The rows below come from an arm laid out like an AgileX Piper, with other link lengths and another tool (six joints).
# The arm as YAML. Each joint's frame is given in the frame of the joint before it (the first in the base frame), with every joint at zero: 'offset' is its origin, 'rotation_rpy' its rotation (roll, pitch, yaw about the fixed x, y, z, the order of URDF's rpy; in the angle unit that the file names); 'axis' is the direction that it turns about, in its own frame. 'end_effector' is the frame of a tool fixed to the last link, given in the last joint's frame.
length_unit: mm
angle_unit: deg
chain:
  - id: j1
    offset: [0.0, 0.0, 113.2]
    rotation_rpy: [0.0, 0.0, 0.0]
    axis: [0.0, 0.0, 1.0]
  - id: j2
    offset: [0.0, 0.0, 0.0]
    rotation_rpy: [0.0, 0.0, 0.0]
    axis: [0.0, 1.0, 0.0]
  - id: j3
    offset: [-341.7, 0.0, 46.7]
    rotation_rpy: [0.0, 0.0, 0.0]
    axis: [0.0, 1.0, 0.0]
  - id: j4
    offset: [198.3, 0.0, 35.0]
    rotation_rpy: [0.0, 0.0, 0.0]
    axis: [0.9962, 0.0, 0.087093]
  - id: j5
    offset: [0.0, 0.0, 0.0]
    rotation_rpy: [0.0, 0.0, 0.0]
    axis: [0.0, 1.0, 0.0]
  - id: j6
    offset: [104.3, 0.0, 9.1]
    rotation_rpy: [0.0, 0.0, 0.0]
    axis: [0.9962, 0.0, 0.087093]
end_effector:
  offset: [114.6, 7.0, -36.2]
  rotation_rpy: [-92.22, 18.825, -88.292]
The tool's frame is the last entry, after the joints.
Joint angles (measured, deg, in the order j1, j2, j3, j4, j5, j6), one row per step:
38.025 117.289 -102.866 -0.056 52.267 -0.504
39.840 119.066 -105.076 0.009 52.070 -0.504
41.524 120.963 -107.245 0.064 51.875 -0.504
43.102 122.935 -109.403 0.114 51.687 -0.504
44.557 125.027 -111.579 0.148 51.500 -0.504
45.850 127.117 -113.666 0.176 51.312 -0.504
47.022 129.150 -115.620 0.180 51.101 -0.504
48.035 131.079 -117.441 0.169 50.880 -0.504
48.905 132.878 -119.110 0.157 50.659 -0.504
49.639 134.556 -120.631 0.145 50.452 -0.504
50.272 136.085 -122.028 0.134 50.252 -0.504
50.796 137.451 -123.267 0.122 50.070 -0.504
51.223 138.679 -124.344 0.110 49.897 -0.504
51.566 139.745 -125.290 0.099 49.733 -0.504
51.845 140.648 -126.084 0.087 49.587 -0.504
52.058 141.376 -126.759 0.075 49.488 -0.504
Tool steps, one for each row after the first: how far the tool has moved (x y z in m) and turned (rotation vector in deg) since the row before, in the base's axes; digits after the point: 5 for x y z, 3 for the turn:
-0.00095 0.01850 -0.00406 0.446 -0.450 1.805
-0.00122 0.01769 -0.00551 0.346 -0.319 1.675
-0.00150 0.01703 -0.00649 0.288 -0.243 1.570
-0.00147 0.01629 -0.00777 0.212 -0.172 1.450
-0.00145 0.01495 -0.00850 0.151 -0.111 1.288
-0.00160 0.01371 -0.00891 0.098 -0.088 1.171
-0.00140 0.01219 -0.00886 0.076 -0.084 1.014
-0.00127 0.01073 -0.00861 0.060 -0.069 0.871
-0.00108 0.00930 -0.00840 0.030 -0.042 0.735
-0.00095 0.00820 -0.00774 0.045 -0.052 0.634
-0.00077 0.00695 -0.00708 0.035 -0.044 0.526
-0.00059 0.00580 -0.00662 0.010 -0.023 0.429
-0.00036 0.00487 -0.00575 0.028 -0.036 0.345
-0.00029 0.00399 -0.00495 0.022 -0.032 0.281
-0.00015 0.00316 -0.00388 0.029 -0.038 0.215

